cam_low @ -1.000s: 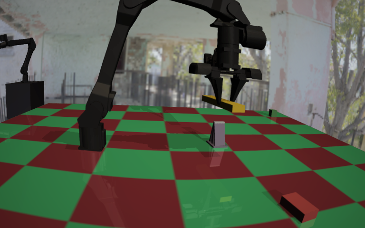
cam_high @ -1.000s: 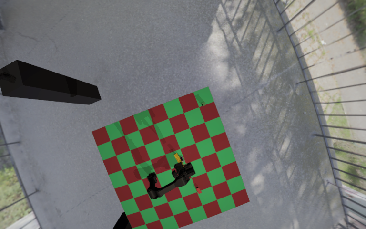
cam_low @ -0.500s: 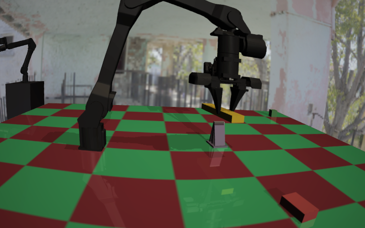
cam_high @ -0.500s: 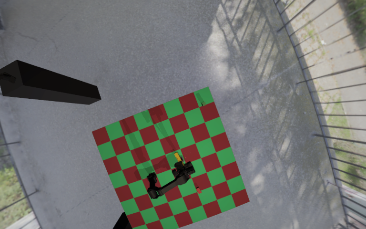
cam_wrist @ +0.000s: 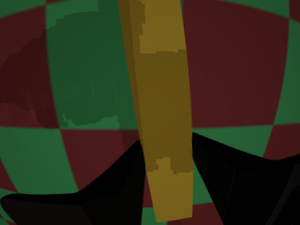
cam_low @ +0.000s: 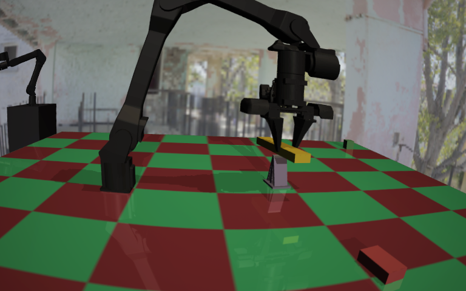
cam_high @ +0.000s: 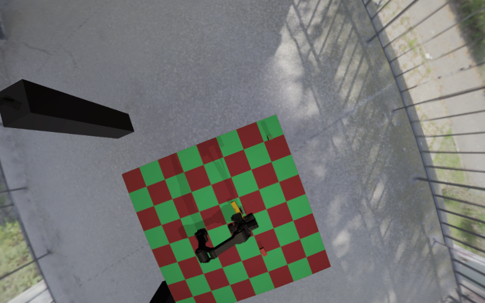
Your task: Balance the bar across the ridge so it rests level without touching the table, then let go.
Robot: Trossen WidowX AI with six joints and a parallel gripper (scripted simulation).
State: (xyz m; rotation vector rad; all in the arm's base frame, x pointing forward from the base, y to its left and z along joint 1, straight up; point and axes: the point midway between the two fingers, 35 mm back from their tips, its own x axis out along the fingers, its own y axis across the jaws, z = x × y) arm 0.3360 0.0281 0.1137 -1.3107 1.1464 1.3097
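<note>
My gripper tip is now 3 cm to the right of the yellow bar. Round my gripper tip: red block: 5 cm ahead, 34 cm to the right, 7 cm below; small green block: 40 cm ahead, 47 cm to the left, 6 cm below.
</note>
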